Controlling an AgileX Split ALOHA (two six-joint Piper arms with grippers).
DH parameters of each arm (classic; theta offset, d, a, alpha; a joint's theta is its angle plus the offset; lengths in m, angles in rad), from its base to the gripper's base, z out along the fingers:
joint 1: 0 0.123 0 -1.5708
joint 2: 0.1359 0 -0.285 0
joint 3: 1.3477 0 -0.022 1.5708
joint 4: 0 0.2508 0 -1.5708
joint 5: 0 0 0.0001 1.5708
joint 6: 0 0.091 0 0
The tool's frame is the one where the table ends.
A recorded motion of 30 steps. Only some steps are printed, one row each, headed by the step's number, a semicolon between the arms.
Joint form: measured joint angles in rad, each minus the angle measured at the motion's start. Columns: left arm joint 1, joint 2, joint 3, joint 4, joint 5, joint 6; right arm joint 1, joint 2, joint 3, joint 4, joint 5, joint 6.
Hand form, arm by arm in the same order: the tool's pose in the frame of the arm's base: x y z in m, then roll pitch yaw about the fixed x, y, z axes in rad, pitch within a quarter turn. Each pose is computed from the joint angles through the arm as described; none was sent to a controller.
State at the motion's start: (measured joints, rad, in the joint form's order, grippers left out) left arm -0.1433 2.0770 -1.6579 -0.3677 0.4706 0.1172; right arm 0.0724 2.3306 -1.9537 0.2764 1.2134 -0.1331
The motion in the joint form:
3: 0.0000 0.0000 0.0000 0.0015 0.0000 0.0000; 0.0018 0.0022 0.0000 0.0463 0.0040 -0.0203
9: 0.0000 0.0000 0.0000 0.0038 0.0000 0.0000; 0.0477 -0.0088 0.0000 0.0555 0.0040 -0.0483
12: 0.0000 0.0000 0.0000 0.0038 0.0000 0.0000; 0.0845 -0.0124 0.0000 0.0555 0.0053 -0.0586
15: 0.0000 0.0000 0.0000 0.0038 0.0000 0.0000; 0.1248 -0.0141 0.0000 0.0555 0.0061 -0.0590
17: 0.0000 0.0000 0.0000 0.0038 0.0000 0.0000; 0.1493 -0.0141 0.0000 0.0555 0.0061 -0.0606
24: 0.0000 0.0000 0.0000 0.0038 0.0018 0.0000; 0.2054 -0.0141 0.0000 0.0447 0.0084 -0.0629
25: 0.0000 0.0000 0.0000 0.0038 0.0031 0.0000; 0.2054 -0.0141 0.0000 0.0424 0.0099 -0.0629
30: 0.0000 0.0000 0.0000 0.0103 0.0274 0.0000; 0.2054 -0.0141 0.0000 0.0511 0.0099 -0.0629
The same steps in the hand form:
3: 0.4720 -0.0831 0.2274 -2.7797 0.7399 -2.9997; 0.4728 0.0623 0.1629 2.8426 0.0904 -3.0308
9: 0.4720 -0.0830 0.2274 -2.7825 0.7405 -3.0023; 0.4690 0.0846 0.1684 2.8370 0.1101 -2.9615
12: 0.4720 -0.0830 0.2274 -2.7825 0.7405 -3.0023; 0.4653 0.1018 0.1701 2.8381 0.1156 -2.9143
15: 0.4720 -0.0830 0.2274 -2.7825 0.7405 -3.0023; 0.4607 0.1204 0.1709 2.8381 0.1166 -2.8734
17: 0.4720 -0.0830 0.2274 -2.7825 0.7405 -3.0023; 0.4576 0.1317 0.1709 2.8383 0.1171 -2.8474
24: 0.4719 -0.0830 0.2273 -2.7829 0.7389 -3.0032; 0.4494 0.1562 0.1706 2.8486 0.1148 -2.7842
25: 0.4718 -0.0830 0.2272 -2.7831 0.7377 -3.0038; 0.4493 0.1560 0.1705 2.8506 0.1132 -2.7829
30: 0.4701 -0.0832 0.2257 -2.7956 0.7167 -3.0223; 0.4492 0.1567 0.1708 2.8422 0.1139 -2.7863

